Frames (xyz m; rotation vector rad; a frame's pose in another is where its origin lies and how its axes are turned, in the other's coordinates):
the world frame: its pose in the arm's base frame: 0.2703 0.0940 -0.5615 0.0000 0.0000 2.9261
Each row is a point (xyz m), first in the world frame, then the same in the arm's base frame.
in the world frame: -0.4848 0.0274 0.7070
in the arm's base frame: 0.7380 -0.0364 0.1455
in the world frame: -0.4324 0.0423 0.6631
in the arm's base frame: 0.6837 -0.0398 0.1016
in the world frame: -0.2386 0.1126 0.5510
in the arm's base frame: 0.4793 -0.0670 -0.0105
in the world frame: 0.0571 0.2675 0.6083
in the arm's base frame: 0.1573 -0.1551 0.0468
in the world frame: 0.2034 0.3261 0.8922
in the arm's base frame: 0.0019 -0.1811 0.3307
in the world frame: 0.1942 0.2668 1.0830
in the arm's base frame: 0.0235 -0.1251 0.5215
